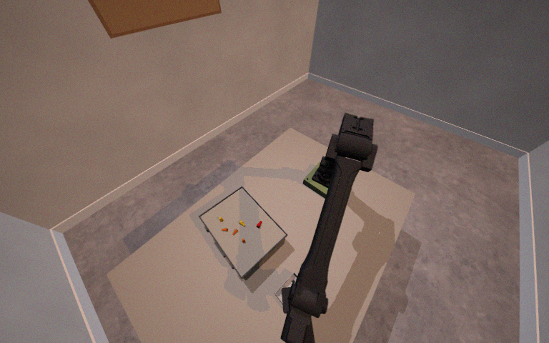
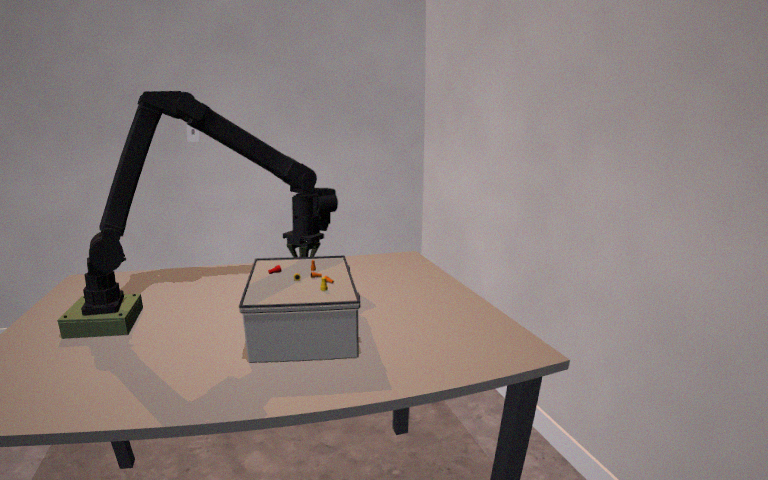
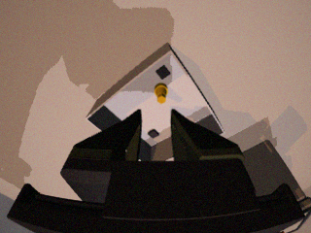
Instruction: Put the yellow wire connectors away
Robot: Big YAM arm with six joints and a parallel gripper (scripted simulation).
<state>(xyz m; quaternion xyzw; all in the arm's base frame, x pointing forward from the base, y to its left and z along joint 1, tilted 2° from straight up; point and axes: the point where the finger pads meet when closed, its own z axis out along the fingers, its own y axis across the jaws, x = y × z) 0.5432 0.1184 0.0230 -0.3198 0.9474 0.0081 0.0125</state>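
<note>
My hand is 35 cm to the left of the orange connector, 7 cm below it and 4 cm past it. Also, from my hand: grey tool case: 30 cm to the right, 9 cm behind, 4 cm above; red wire connector: 24 cm to the right, 13 cm behind, 7 cm above.
</note>
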